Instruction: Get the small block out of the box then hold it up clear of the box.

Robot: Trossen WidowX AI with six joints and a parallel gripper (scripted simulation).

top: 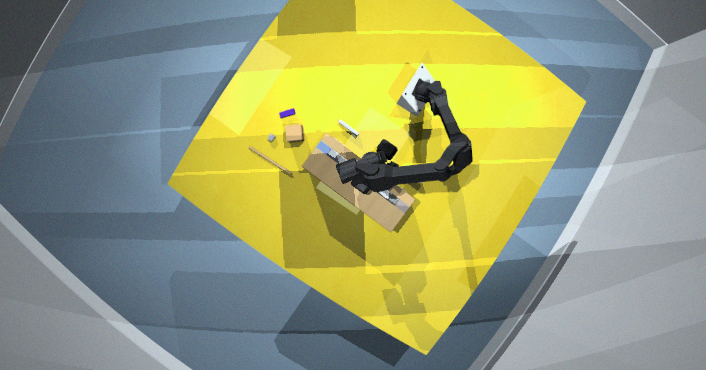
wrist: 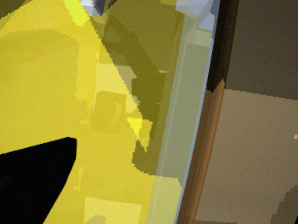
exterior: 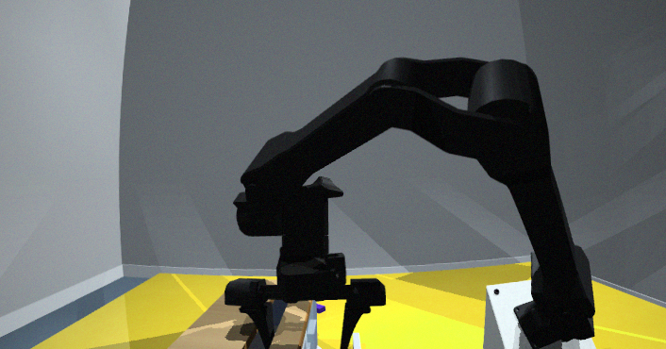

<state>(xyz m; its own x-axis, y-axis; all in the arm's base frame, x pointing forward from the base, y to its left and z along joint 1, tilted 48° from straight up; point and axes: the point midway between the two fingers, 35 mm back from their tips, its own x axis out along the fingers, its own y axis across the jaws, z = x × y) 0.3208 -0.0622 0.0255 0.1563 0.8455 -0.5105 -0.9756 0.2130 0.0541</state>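
My gripper tip is 6 cm short of the brown block and 1 cm to the right of it. The rest, counted from my gripper tip: long tan box (3 cm to the right, 3 cm below, 3 cm ahead); then tan cube (33 cm to the right, 6 cm below, 1 cm ahead); then purple block (40 cm to the right, 8 cm below, 5 cm behind).
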